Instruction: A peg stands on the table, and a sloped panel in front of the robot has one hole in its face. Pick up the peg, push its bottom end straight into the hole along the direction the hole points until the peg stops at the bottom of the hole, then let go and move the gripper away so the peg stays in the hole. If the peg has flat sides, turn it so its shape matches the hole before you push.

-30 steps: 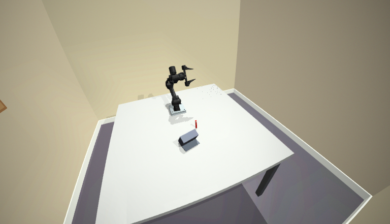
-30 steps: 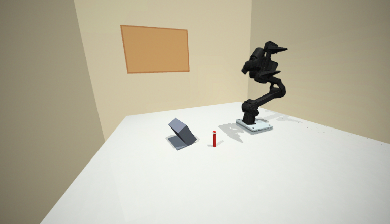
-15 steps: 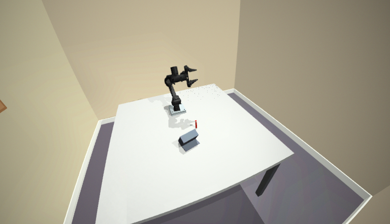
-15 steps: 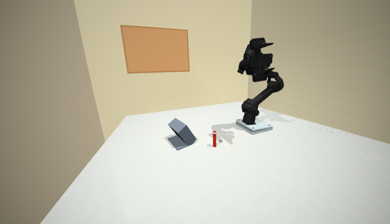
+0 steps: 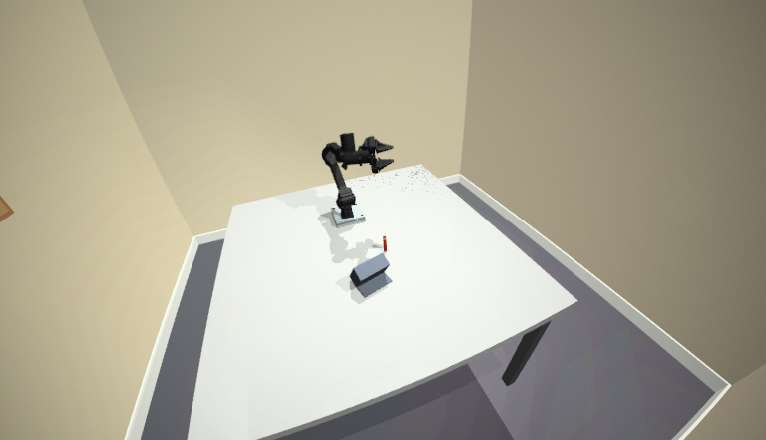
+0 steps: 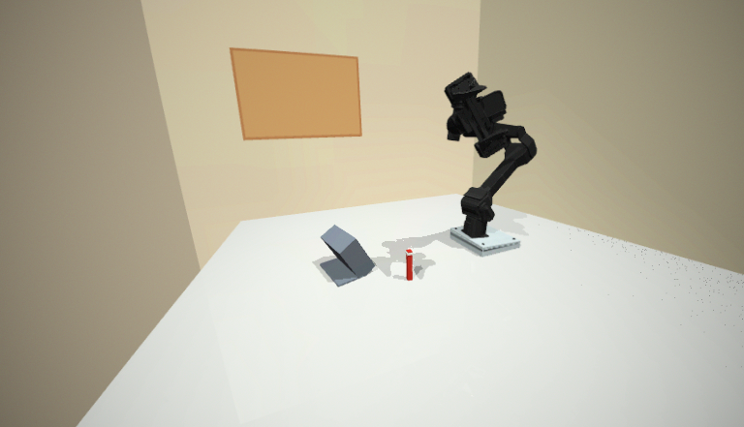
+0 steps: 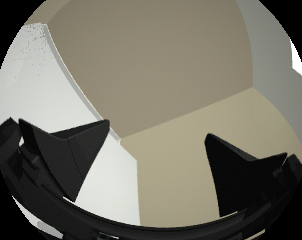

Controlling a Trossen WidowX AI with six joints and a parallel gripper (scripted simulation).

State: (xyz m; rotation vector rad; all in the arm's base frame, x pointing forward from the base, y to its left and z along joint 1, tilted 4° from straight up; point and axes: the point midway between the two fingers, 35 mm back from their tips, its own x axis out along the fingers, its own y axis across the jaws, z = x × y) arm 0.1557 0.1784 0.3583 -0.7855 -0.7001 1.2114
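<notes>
Now: the red peg 340 mm below my gripper tip, 140 mm ahead of it and 90 mm to the right of it. The rest, counted from my gripper tip: grey sloped panel 340 mm below, 290 mm ahead, 190 mm to the right.
</notes>
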